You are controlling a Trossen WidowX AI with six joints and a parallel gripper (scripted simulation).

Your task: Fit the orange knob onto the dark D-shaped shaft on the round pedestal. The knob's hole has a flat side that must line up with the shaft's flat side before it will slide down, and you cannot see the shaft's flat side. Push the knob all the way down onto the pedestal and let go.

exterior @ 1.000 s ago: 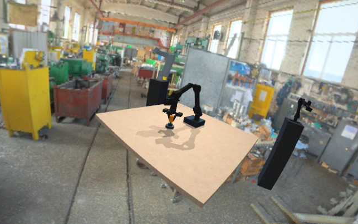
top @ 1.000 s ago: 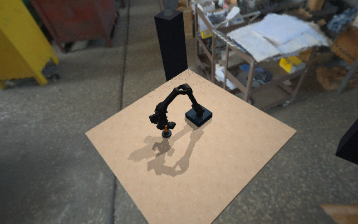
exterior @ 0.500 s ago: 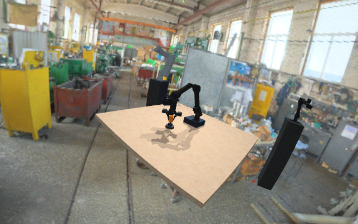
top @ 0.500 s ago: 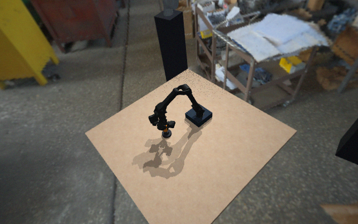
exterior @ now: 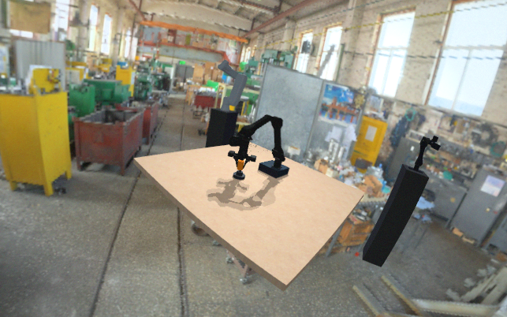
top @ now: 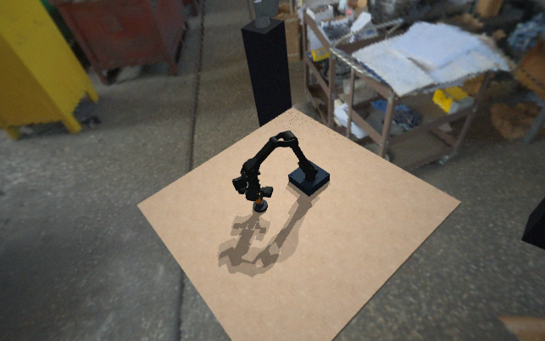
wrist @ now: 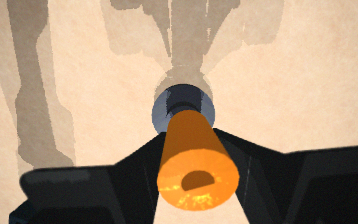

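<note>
Right now the orange knob is 2 cm above my gripper tip. From my gripper tip the other things lie so: pedestal (4 cm below).
</note>
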